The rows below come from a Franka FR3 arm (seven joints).
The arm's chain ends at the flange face. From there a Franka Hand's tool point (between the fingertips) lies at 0.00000 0.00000 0.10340 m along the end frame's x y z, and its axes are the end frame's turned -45 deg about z.
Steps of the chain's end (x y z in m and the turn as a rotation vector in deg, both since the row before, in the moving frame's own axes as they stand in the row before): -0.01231 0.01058 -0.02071 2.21 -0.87 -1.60; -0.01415 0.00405 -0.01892 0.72 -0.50 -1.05; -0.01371 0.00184 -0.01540 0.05 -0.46 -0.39; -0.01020 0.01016 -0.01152 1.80 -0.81 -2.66; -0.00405 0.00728 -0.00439 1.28 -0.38 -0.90; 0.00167 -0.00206 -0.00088 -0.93 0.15 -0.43
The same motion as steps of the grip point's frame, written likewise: -0.01453 -0.00518 -0.02080 2.18 0.95 -1.60; -0.01260 -0.00870 -0.01893 0.86 0.16 -1.05; -0.01152 -0.00904 -0.01540 0.36 -0.29 -0.39; -0.01321 -0.00339 -0.01158 1.85 0.70 -2.66; -0.00688 0.00016 -0.00442 1.17 0.64 -0.90; 0.00165 0.00111 -0.00089 -0.76 -0.55 -0.43
